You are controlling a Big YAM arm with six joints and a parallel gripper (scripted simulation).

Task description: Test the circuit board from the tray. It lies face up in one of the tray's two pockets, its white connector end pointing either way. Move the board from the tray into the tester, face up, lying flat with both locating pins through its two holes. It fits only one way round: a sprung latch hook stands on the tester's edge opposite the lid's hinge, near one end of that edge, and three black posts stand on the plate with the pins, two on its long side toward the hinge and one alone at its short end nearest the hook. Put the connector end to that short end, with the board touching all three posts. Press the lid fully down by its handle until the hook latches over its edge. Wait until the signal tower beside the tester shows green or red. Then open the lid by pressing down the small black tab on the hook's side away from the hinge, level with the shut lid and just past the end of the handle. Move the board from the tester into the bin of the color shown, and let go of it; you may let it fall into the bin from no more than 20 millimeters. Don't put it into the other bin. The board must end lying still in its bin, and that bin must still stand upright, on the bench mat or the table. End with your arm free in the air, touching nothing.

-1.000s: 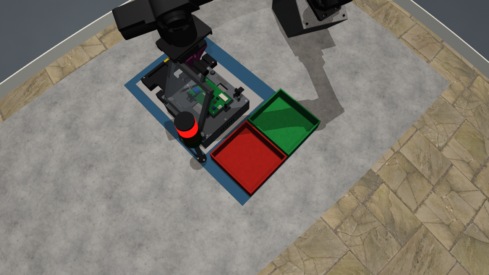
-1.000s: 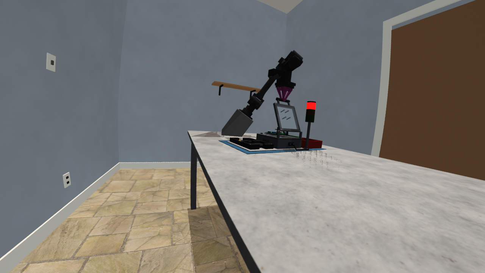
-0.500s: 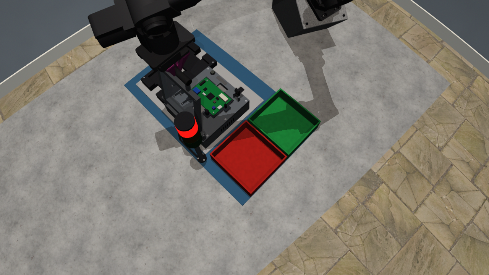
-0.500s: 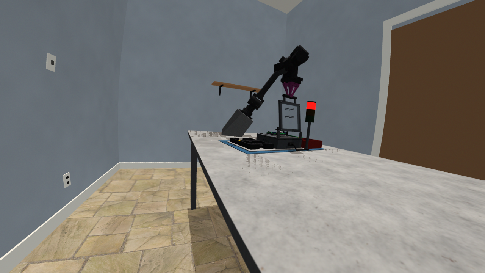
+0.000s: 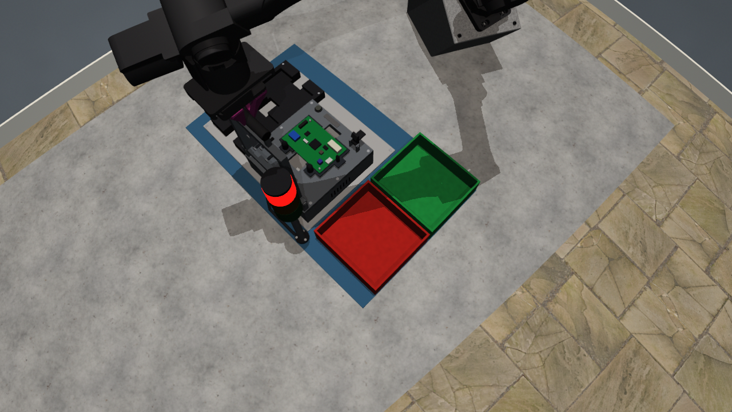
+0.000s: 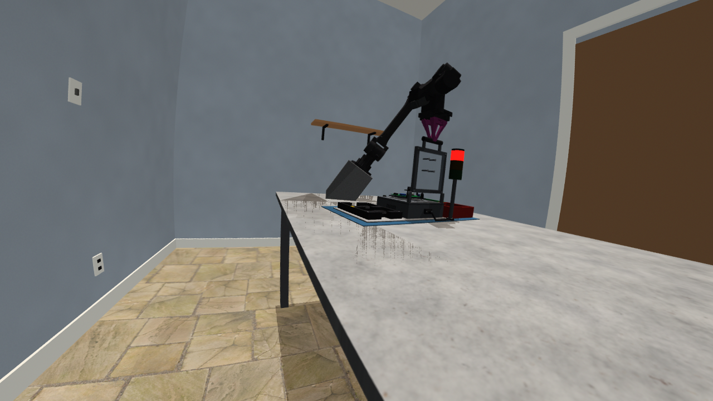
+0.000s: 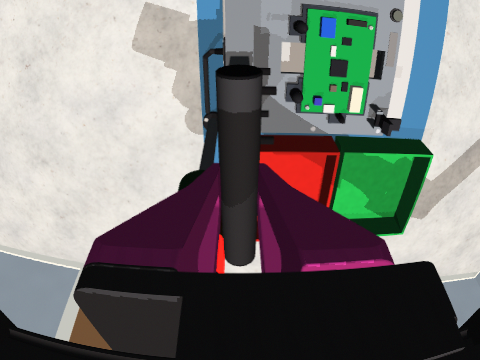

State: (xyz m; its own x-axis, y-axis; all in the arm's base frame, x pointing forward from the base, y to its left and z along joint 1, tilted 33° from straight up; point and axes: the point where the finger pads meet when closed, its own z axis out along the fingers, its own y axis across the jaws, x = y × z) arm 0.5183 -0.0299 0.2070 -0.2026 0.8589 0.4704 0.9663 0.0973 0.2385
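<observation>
Right now my hand is 10 cm past the green circuit board, 2 cm to the left of it and 20 cm above it. Round my hand: clear lid: 9 cm below; then tester plate: 10 cm behind, 1 cm to the right, 21 cm below; then latch hook: 17 cm behind, 2 cm to the left, 19 cm below.
</observation>
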